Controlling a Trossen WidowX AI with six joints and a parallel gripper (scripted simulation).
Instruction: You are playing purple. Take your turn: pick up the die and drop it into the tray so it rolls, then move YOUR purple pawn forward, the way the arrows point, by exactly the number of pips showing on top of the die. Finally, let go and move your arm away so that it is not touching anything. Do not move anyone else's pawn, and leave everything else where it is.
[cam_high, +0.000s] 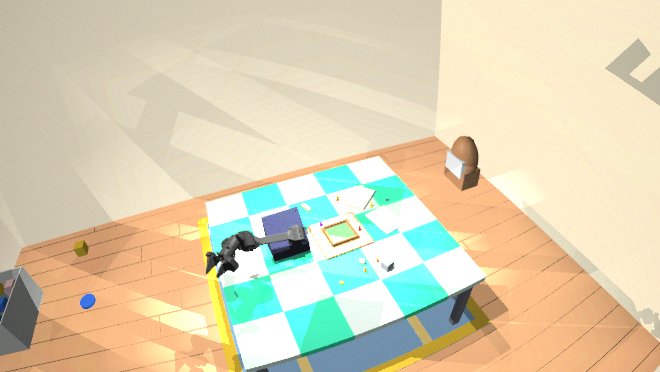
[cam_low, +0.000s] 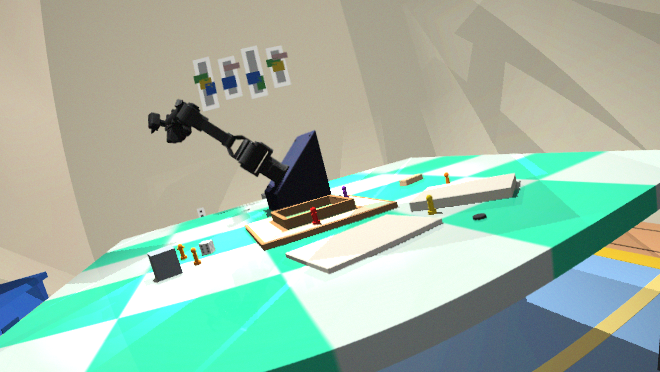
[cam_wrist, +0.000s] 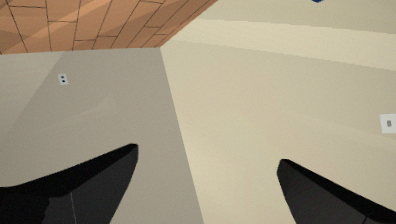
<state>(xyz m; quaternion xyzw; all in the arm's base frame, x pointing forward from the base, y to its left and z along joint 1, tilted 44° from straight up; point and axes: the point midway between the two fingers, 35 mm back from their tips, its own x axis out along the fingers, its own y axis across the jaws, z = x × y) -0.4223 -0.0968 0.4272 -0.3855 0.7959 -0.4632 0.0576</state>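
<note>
Right now the white die is 730 mm ahead of my gripper tip, 350 mm below it and 150 mm to the left of it. Round my gripper tip: grey block 840 mm ahead, 340 mm below, 70 mm to the left; purple pawn 620 mm ahead, 500 mm to the left, 340 mm below; red pawn 810 mm ahead, 380 mm to the left, 340 mm below.
</note>
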